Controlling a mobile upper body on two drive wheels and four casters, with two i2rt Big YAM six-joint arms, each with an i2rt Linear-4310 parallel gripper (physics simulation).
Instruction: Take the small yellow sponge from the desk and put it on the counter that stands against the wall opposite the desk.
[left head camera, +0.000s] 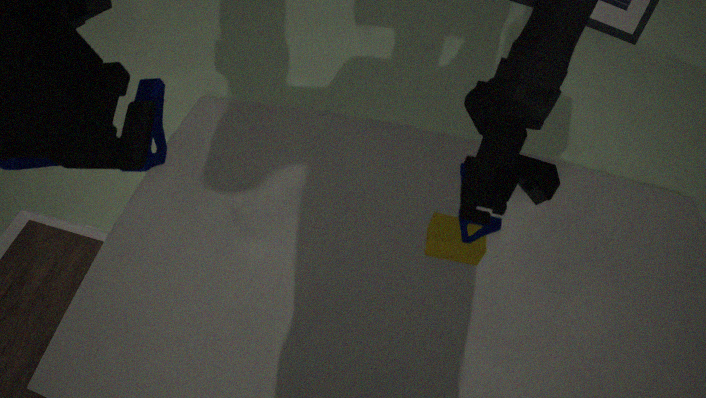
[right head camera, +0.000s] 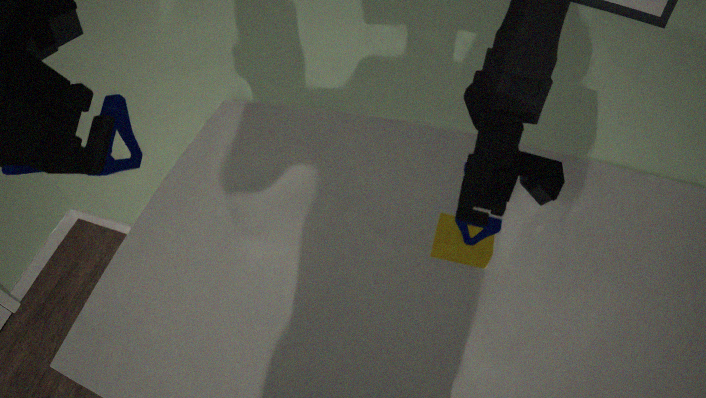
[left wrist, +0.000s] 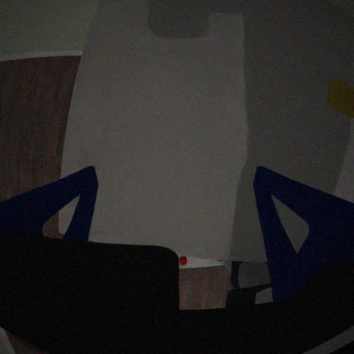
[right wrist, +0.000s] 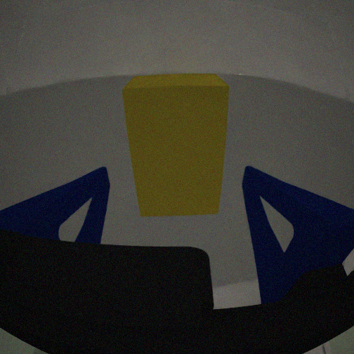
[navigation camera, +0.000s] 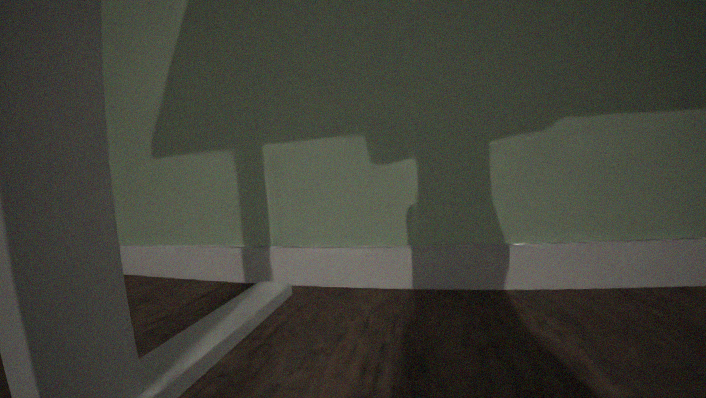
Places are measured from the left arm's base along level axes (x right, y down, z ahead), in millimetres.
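Pixels of known places: left gripper, fingertip midpoint: (left head camera: 119, 156) (right head camera: 105, 161); right gripper, fingertip midpoint: (left head camera: 466, 223) (right head camera: 472, 224).
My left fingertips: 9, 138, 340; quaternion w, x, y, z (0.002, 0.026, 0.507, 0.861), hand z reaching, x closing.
Note:
Behind a point stands the place of what it marks, as x, y, z.
The yellow sponge (left head camera: 447, 247) @(418, 426, 448) (right head camera: 452, 250) @(420, 429, 448) (left wrist: 342, 98) (right wrist: 176, 150) lies on the pale desk (left head camera: 200, 280) @(11, 460, 397) (right head camera: 200, 280) @(0, 460, 388) (left wrist: 160, 125) (right wrist: 60, 135). My right gripper (right wrist: 175, 175) is open above the sponge; in the right wrist view the sponge shows centred between the two blue fingertips, with a gap on each side. In both head views one fingertip of it overlaps the sponge. My left gripper (left wrist: 175, 174) is open and empty, at the left of both head views, near the desk's left edge. The counter does not show in these views.
A green wall (left head camera: 420, 90) @(438, 374, 850) (right head camera: 425, 95) @(414, 400, 855) (navigation camera: 325, 200) @(142, 1218, 908) stands behind the desk, with a framed picture (left head camera: 627, 36) @(852, 84, 748) at the upper right. In the navigation camera, a grey desk leg (navigation camera: 65, 200) @(-21, 1179, 521) and its foot bar (navigation camera: 215, 340) stand at the left. A small red object (left wrist: 183, 260) shows beyond the desk edge.

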